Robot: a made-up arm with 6 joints.
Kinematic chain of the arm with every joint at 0, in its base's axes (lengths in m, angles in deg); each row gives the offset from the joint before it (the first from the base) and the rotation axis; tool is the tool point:
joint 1: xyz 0 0 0.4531 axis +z
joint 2: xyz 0 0 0 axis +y
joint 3: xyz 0 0 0.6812 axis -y
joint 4: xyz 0 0 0 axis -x
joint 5: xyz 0.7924 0 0 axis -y
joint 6: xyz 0 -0.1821 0 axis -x
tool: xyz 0 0 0
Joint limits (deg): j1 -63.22..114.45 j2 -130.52..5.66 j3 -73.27..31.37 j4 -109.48..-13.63 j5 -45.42..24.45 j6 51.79..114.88
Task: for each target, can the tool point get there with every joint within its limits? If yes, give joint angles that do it. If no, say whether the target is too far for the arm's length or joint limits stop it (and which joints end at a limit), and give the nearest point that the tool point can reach.
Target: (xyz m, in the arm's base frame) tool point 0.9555 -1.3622 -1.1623
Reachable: no: too far | nearest point 0.6816 -1.0716 0.2976 | short by 1.514 m
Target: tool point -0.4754 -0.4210 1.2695
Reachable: yes | joints 43.95 -89.57 9.94 -98.47 -3.51 82.05
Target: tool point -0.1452 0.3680 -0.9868
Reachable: no: joint limits stop it (at a limit: joint 2) | nearest point -0.0704 0.1784 0.3275 | short by 1.330 m
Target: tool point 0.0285 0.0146 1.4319
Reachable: yes | joints 92.22 -54.36 4.16 -80.83 6.29 101.35
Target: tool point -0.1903 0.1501 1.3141
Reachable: yes | joints -38.91 -76.06 -4.12 -89.14 -36.03 64.79
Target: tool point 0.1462 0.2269 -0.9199
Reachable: no: joint limits stop it (at a limit: joint 2) | nearest point 0.0797 0.1237 0.3219 | short by 1.248 m
